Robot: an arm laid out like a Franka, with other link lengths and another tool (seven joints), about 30 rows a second.
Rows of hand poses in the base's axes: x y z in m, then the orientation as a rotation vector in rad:
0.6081, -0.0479, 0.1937, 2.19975, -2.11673, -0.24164
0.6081, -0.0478, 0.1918, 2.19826, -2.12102, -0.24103
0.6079, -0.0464, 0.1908, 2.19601, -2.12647, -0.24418
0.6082, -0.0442, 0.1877, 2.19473, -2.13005, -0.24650
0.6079, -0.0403, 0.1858, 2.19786, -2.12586, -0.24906
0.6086, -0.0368, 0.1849, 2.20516, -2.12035, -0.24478
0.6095, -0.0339, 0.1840, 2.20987, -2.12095, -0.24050
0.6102, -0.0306, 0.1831, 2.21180, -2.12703, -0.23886
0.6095, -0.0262, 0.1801, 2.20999, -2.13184, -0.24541
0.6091, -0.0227, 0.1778, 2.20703, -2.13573, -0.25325
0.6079, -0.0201, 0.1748, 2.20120, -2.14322, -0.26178
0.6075, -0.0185, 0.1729, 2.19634, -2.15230, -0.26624
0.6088, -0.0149, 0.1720, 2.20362, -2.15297, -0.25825
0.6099, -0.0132, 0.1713, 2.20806, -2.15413, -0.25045
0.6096, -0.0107, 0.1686, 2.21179, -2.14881, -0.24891
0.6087, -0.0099, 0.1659, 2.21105, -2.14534, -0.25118
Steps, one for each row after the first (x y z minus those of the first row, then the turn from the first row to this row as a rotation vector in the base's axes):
0.0000, 0.0001, -0.0019, 0.00076, -0.00157, -0.00281
-0.0002, 0.0015, -0.0029, 0.00353, -0.00174, -0.00663
0.0001, 0.0037, -0.0060, 0.00558, -0.00186, -0.00907
-0.0002, 0.0076, -0.0079, 0.00671, -0.00041, -0.00574
0.0005, 0.0111, -0.0088, 0.00601, -0.00337, 0.00015
0.0014, 0.0140, -0.0097, 0.00660, -0.00796, 0.00183
0.0021, 0.0173, -0.0106, 0.00942, -0.01266, -0.00052
0.0014, 0.0217, -0.0136, 0.01385, -0.01135, -0.00394
0.0010, 0.0252, -0.0159, 0.01793, -0.00846, -0.00737
-0.0002, 0.0278, -0.0189, 0.02243, -0.00556, -0.01381
-0.0006, 0.0294, -0.0208, 0.02610, -0.00566, -0.02056
0.0007, 0.0330, -0.0217, 0.02615, -0.01312, -0.01777
0.0018, 0.0347, -0.0224, 0.02505, -0.01925, -0.01637
0.0015, 0.0372, -0.0251, 0.02392, -0.01923, -0.01211
0.0006, 0.0380, -0.0278, 0.02317, -0.01620, -0.01068

